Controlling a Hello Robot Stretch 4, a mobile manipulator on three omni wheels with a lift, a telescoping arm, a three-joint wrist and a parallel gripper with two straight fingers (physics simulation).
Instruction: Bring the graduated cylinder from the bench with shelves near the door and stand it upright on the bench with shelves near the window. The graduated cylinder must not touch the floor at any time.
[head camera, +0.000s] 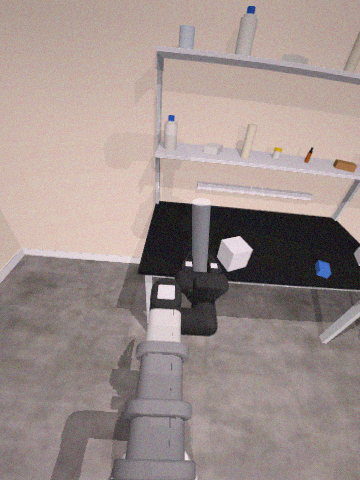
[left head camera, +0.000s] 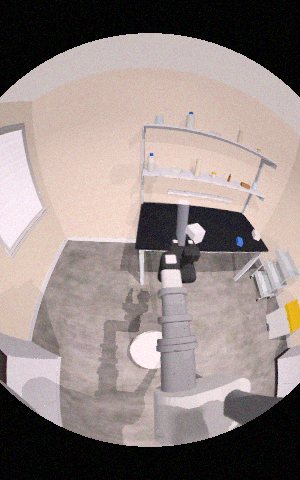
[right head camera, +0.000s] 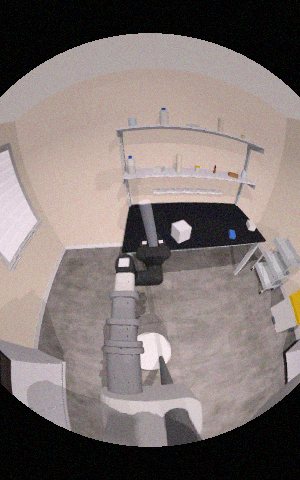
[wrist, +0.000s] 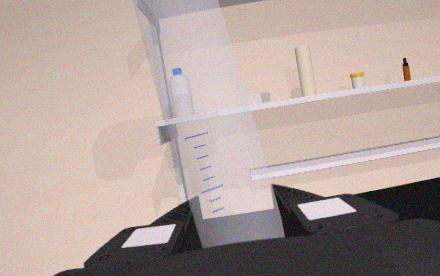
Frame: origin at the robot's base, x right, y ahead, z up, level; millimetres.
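Where they show: gripper, fingertip midpoint: (head camera: 199, 253) (left head camera: 179, 233) (right head camera: 151, 234) (wrist: 237, 208); robot's base at its link origin: (left head camera: 150, 348) (right head camera: 150, 349).
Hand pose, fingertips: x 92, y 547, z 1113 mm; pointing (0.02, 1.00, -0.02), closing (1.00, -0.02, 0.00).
Observation:
Each offset is from my fingertips to the centre of the thing. "pt": to the spot under its first point. Level surfaces: height alone.
The transparent graduated cylinder @(dy -23, dx -3, dz +22 mm) (head camera: 201, 225) (left head camera: 182, 220) (right head camera: 148, 220) (wrist: 225, 165), with blue marks in the wrist view, rises roughly upright from my gripper (head camera: 201, 265) (left head camera: 182, 242) (right head camera: 152, 243) (wrist: 237, 208). My gripper is shut on it, with one finger on each side. The cylinder's lower end is hidden by the gripper. The gripper is at the front edge of the black-topped bench with shelves @(dz -379 mm) (head camera: 295, 240) (left head camera: 220, 225) (right head camera: 205, 215) (wrist: 415, 200), toward its left end. Their height over the top is hard to tell. A framed window-like panel @(pt dy +571, dx -1649, dz +203 mm) (left head camera: 17, 185) (right head camera: 12, 210) is on the left wall.
A white cube @(dy +353, dx +261, dz -314 mm) (head camera: 235, 253) (left head camera: 196, 233) (right head camera: 181, 231) lies close right of the cylinder, and a blue block @(dy +316, dx +798, dz -359 mm) (head camera: 323, 269) (left head camera: 239, 241) (right head camera: 232, 234) farther right. The lower shelf @(dz +78 mm) (head camera: 225, 159) (wrist: 280, 106) holds bottles and small items. A cart @(pt dy -74, dx +1533, dz -699 mm) (left head camera: 272, 280) (right head camera: 272, 272) stands right of the bench.

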